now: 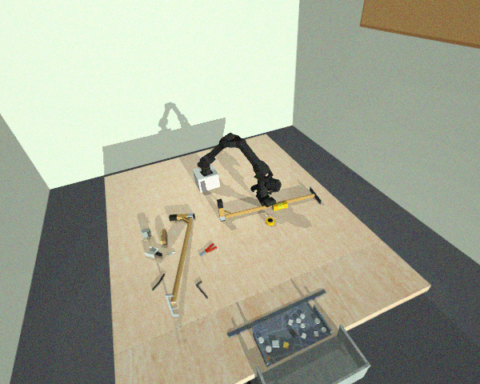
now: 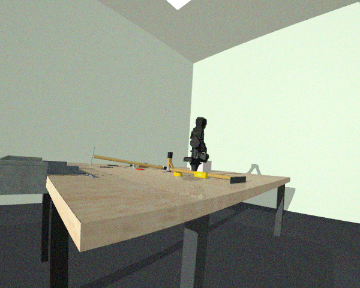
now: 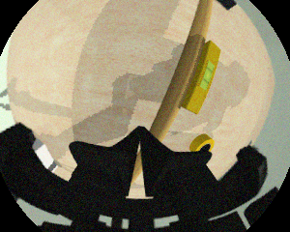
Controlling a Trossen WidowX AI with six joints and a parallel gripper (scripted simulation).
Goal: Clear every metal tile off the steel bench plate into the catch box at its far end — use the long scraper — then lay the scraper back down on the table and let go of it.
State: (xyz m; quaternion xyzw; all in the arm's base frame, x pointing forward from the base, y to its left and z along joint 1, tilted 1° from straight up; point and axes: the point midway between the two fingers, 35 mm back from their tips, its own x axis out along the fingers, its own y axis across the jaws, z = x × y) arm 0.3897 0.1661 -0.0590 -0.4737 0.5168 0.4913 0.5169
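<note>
Right now my gripper tip is 5 cm below the long scraper, 3 cm short of it and 2 cm to the right of it. The rest, counted from my gripper tip: yellow spirit level (7 cm to the left, 7 cm ahead, 1 cm above); then yellow tape roll (13 cm ahead, 4 cm to the right); then long wooden-handled tool (57 cm to the right, 5 cm ahead, 3 cm above).
</note>
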